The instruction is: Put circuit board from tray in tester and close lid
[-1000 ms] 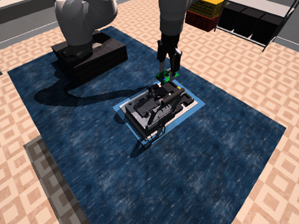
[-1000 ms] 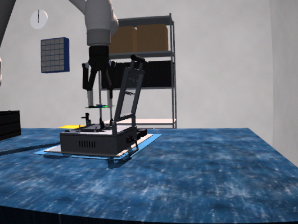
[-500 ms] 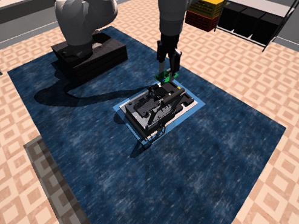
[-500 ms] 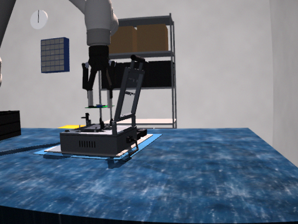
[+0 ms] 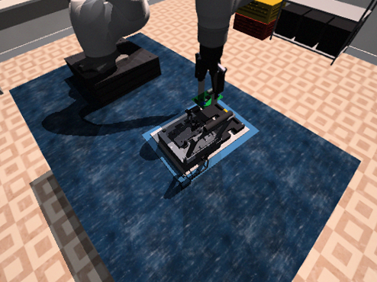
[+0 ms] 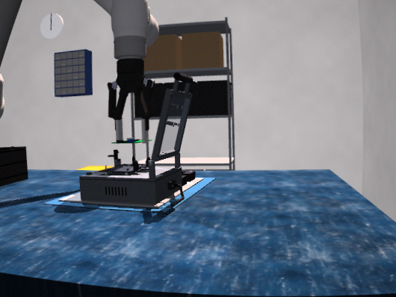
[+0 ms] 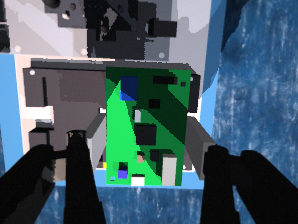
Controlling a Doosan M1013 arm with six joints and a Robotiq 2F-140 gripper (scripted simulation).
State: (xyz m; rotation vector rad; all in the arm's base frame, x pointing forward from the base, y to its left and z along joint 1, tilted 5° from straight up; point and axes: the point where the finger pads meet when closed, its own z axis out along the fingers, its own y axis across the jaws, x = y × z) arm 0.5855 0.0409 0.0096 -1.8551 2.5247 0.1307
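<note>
My gripper is now 1 cm short of the tester plate, 15 cm to the left of it and 7 cm above it. The rest, counted from my hand: latch hook 4 cm behind, 8 cm to the right, 5 cm below; green circuit board 2 cm below; tester lid 12 cm ahead, 19 cm to the right, 4 cm above.
</note>
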